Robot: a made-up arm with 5 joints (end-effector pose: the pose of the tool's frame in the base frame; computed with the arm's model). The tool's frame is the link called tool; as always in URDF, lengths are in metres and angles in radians. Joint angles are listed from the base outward.
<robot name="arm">
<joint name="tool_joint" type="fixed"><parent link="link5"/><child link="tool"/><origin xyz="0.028 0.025 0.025" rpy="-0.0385 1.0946 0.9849"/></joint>
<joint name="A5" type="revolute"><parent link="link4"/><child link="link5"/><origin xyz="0.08 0.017 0.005" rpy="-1.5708 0 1.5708"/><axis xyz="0 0 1"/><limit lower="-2.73" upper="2.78" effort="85" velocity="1.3"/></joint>
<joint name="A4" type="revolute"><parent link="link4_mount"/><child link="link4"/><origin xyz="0.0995 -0.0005 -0.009" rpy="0 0 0"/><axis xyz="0 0 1"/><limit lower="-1.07" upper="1.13" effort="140" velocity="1.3"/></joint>
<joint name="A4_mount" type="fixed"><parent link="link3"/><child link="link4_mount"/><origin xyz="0.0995 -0.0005 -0.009" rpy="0 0 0"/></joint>
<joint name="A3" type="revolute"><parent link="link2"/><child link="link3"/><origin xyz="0.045 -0.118 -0.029" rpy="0 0 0"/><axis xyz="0 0 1"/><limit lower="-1.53" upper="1.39" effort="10" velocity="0.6"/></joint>
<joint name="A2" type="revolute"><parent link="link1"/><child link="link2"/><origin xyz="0.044 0.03 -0.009" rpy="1.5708 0 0"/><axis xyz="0 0 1"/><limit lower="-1.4" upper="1.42" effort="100" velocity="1.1"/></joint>
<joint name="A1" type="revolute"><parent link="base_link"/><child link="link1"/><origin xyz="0.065 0.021 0.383" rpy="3.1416 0 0"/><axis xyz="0 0 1"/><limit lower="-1.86" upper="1.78" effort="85" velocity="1.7"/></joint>
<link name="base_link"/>
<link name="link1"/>
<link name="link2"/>
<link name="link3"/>
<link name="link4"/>
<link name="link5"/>
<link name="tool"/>
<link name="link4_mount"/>
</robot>
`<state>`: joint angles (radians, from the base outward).
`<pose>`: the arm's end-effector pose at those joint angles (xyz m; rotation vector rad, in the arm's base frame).
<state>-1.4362 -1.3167 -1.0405 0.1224 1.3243</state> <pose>0.1378 -0.2257 0.6481 -2.3952 1.5605 -1.0808</pose>
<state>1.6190 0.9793 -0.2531 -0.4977 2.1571</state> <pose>-0.0344 -0.3491 0.2954 -0.2304 -0.1598 -1.6143</pose>
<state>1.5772 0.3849 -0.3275 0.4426 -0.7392</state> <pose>-0.0089 -0.3294 0.3998 -1.7136 1.6840 1.1732</pose>
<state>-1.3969 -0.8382 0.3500 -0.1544 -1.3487</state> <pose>0.1550 0.2430 0.5935 -1.9807 -2.0159 0.0642</pose>
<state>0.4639 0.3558 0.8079 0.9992 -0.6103</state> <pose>0.1482 -0.1061 0.2892 -0.8059 -0.2896 2.8284</pose>
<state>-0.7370 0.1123 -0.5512 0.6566 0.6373</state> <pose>0.3825 0.1623 0.5538 1.3531 0.3155 0.0941</pose>
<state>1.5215 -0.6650 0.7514 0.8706 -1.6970</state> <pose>0.0341 -0.1861 0.4294 -1.0575 1.2288 0.5044</pose>
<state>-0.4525 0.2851 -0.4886 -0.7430 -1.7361</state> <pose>0.4219 0.1497 0.5567 -2.2098 -1.1484 -0.4167</pose>
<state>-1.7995 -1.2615 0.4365 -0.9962 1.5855</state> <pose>0.1489 0.0999 0.6688 2.3933 -1.1075 1.1954</pose>
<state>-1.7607 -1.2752 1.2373 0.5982 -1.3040</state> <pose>0.0847 0.1917 0.4077 1.4590 1.7777 -1.1254</pose>
